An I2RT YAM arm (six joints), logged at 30 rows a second.
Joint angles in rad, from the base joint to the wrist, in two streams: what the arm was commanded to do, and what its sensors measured. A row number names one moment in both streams.
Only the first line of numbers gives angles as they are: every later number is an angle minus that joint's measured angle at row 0.
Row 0, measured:
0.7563, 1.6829, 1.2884, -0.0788, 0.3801, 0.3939
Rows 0 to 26, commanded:
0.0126, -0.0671, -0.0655, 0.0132, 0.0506, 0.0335
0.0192, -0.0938, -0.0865, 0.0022, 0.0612, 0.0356
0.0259, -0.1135, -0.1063, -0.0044, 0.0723, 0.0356
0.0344, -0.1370, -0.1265, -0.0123, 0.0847, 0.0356
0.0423, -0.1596, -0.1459, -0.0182, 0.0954, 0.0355
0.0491, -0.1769, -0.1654, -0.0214, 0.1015, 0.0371
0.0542, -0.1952, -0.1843, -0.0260, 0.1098, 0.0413
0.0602, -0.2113, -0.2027, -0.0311, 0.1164, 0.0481
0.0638, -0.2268, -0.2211, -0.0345, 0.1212, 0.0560
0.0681, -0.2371, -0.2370, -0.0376, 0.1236, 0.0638
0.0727, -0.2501, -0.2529, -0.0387, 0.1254, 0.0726
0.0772, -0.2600, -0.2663, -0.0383, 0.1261, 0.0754
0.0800, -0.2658, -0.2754, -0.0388, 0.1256, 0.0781
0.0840, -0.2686, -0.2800, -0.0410, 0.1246, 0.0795
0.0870, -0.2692, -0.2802, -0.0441, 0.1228, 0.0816
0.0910, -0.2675, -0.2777, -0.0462, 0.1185, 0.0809
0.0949, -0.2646, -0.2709, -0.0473, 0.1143, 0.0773
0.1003, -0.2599, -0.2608, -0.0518, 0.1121, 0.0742
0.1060, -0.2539, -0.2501, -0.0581, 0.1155, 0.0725
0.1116, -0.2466, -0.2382, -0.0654, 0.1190, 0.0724
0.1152, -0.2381, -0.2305, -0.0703, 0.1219, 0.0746
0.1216, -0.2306, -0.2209, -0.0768, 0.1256, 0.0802
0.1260, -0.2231, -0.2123, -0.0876, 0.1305, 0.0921
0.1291, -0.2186, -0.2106, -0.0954, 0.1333, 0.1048
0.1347, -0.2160, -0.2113, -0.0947, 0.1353, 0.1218
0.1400, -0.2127, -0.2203, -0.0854, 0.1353, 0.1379
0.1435, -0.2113, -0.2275, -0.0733, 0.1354, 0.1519
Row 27, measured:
0.1346, -0.2182, -0.2186, -0.0919, 0.1004, 0.0988
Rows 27 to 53, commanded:
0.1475, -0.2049, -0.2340, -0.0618, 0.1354, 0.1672
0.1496, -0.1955, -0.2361, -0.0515, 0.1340, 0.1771
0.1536, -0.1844, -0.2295, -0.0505, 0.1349, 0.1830
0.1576, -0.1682, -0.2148, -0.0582, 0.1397, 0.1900
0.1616, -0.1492, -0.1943, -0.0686, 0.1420, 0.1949
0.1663, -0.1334, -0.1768, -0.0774, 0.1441, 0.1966
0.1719, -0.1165, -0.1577, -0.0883, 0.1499, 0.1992
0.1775, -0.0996, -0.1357, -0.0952, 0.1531, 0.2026
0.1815, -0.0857, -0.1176, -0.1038, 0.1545, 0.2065
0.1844, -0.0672, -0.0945, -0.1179, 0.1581, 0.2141
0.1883, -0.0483, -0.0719, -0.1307, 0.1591, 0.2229
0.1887, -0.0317, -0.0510, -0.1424, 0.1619, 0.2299
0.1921, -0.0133, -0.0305, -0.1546, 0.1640, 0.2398
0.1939, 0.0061, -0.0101, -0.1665, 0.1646, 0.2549
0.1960, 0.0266, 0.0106, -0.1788, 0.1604, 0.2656
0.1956, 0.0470, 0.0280, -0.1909, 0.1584, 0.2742
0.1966, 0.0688, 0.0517, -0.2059, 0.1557, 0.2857
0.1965, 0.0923, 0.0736, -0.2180, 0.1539, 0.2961
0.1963, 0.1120, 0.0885, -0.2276, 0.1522, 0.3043
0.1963, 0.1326, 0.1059, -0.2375, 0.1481, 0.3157
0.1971, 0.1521, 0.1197, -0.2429, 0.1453, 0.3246
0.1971, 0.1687, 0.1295, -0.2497, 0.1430, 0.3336
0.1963, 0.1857, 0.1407, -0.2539, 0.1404, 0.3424
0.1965, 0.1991, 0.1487, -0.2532, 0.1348, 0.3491
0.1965, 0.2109, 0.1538, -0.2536, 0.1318, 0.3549
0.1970, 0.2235, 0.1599, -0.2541, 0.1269, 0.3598
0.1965, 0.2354, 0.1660, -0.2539, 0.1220, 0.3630
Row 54, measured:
0.1957, 0.2109, 0.1515, -0.2521, 0.1198, 0.3288
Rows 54 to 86, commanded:
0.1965, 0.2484, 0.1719, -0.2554, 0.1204, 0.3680
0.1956, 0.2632, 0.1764, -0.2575, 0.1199, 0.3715
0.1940, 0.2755, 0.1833, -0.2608, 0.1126, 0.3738
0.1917, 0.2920, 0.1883, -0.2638, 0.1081, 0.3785
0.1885, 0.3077, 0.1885, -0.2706, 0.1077, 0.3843
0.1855, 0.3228, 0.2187, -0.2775, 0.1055, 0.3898
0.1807, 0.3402, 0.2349, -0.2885, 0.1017, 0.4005
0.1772, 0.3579, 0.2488, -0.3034, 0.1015, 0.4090
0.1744, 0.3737, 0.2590, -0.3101, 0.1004, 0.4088
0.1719, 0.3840, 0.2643, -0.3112, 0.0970, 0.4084
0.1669, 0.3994, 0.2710, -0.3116, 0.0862, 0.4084
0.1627, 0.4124, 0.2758, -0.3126, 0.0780, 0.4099
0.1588, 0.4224, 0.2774, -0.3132, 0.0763, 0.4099
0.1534, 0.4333, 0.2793, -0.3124, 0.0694, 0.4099
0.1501, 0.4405, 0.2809, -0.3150, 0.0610, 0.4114
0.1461, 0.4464, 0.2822, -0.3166, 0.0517, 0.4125
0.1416, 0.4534, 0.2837, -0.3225, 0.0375, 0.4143
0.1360, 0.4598, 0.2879, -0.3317, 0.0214, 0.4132
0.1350, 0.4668, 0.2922, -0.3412, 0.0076, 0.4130
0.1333, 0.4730, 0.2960, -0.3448, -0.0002, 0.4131
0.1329, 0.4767, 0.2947, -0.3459, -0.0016, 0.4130
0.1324, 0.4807, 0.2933, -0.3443, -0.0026, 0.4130
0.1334, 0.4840, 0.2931, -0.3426, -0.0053, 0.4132
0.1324, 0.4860, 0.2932, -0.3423, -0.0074, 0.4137
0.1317, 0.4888, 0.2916, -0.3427, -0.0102, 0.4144
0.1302, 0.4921, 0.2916, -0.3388, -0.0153, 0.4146
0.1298, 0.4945, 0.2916, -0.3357, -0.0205, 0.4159
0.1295, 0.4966, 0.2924, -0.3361, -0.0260, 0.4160
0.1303, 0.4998, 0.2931, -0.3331, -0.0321, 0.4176
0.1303, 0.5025, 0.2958, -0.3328, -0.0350, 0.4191
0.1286, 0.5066, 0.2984, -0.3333, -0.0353, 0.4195
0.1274, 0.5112, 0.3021, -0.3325, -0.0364, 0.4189
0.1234, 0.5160, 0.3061, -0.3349, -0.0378, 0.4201
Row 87, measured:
0.1262, 0.4959, 0.3003, -0.3189, -0.0331, 0.4146
